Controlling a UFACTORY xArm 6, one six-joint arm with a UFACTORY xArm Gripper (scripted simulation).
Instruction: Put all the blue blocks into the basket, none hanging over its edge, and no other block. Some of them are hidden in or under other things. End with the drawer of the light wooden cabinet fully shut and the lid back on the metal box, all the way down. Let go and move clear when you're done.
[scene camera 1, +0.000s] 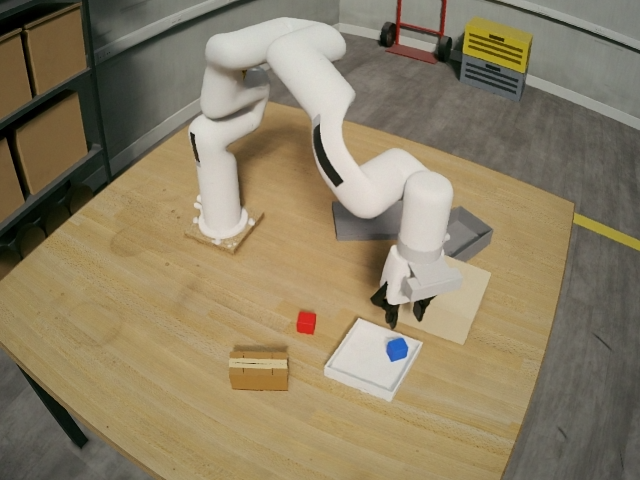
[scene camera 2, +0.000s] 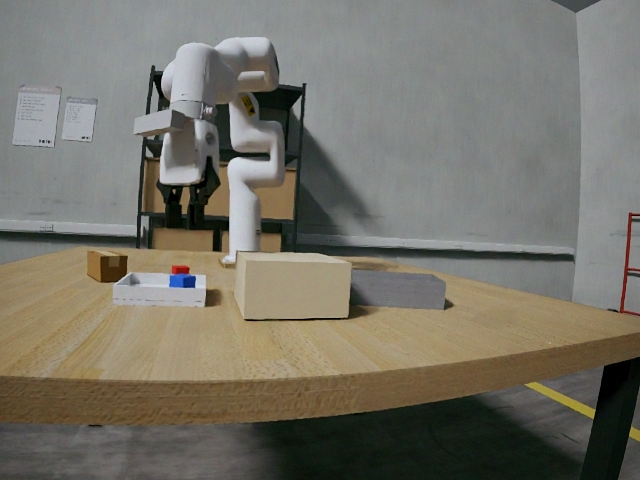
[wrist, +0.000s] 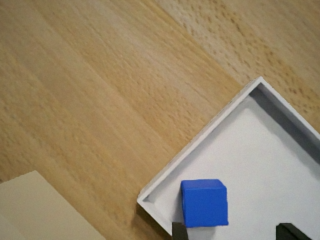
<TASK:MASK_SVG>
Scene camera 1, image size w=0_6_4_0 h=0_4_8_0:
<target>my gripper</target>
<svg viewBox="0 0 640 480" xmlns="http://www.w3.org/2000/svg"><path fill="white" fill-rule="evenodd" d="M437 295L414 302L413 313L418 322L422 322L426 311L425 306L429 306L430 301ZM397 245L392 246L385 261L380 280L380 289L370 298L373 305L381 307L386 311L385 321L387 324L389 323L391 329L396 328L397 310L400 304L410 302L404 291L406 280L415 278L408 265L408 262L411 262L401 257L397 251Z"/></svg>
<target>light wooden cabinet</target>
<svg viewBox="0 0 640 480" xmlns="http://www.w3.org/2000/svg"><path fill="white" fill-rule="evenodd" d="M445 255L444 260L450 268L457 267L464 277L461 288L437 295L432 299L430 305L426 307L422 322L418 322L414 316L413 306L415 301L400 304L397 321L464 345L474 321L474 316L478 312L477 309L479 310L478 307L480 307L491 272Z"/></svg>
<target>grey metal box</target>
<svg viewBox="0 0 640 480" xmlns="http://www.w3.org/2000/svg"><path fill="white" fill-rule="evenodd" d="M460 205L450 211L446 230L450 235L450 240L444 243L443 250L444 255L467 262L490 244L494 229Z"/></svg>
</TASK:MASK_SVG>
